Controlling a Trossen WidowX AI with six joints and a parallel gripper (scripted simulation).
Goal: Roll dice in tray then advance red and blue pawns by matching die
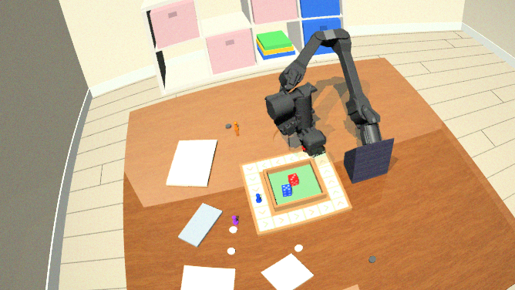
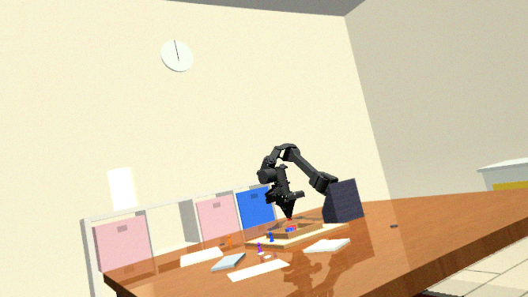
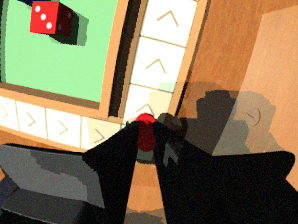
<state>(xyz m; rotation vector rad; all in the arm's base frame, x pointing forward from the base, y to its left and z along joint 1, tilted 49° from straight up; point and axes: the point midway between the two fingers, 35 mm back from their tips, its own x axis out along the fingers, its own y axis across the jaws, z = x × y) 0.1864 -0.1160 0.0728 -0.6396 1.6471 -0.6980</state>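
My gripper tip is 19 cm short of the blue pawn, 11 cm to the right of it and 3 cm above it. The rest, counted from my gripper tip: green tray (8 cm ahead, 10 cm to the left, 5 cm below); red pawn (1 cm above); orange pawn (16 cm ahead, 24 cm to the right, 4 cm below).
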